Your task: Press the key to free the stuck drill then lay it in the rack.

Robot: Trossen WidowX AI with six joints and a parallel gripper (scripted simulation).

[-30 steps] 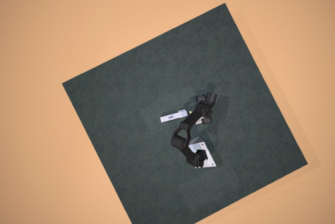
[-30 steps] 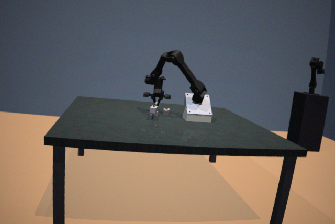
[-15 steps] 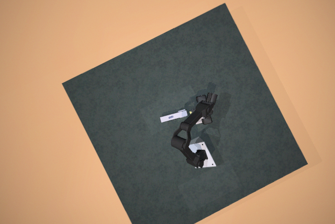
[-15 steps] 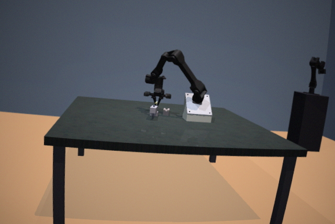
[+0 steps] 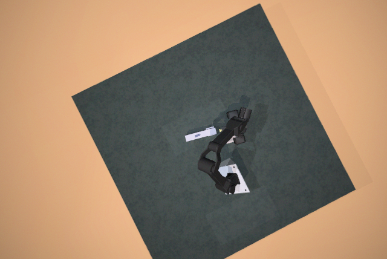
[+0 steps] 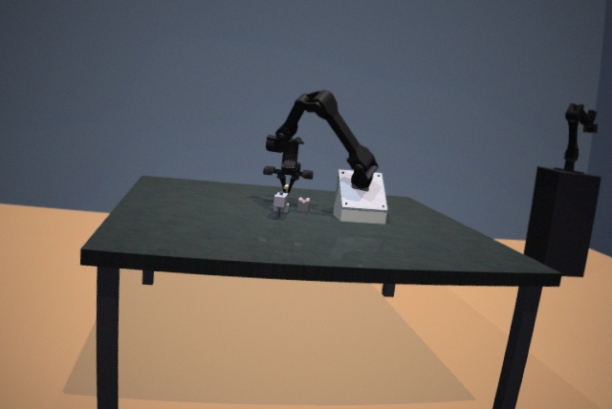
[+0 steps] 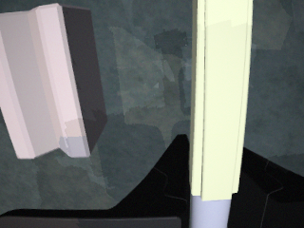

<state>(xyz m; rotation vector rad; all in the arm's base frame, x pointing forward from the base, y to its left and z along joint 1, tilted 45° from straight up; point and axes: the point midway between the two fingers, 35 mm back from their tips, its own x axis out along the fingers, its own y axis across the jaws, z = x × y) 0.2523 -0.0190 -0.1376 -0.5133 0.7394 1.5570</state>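
Now: gripper tip 4 cm to the right of the drill and 4 cm below it. Also, from my gripper tip: rack: 7 cm behind, 3 cm to the left, 2 cm below; housing: 19 cm to the left, 2 cm ahead.
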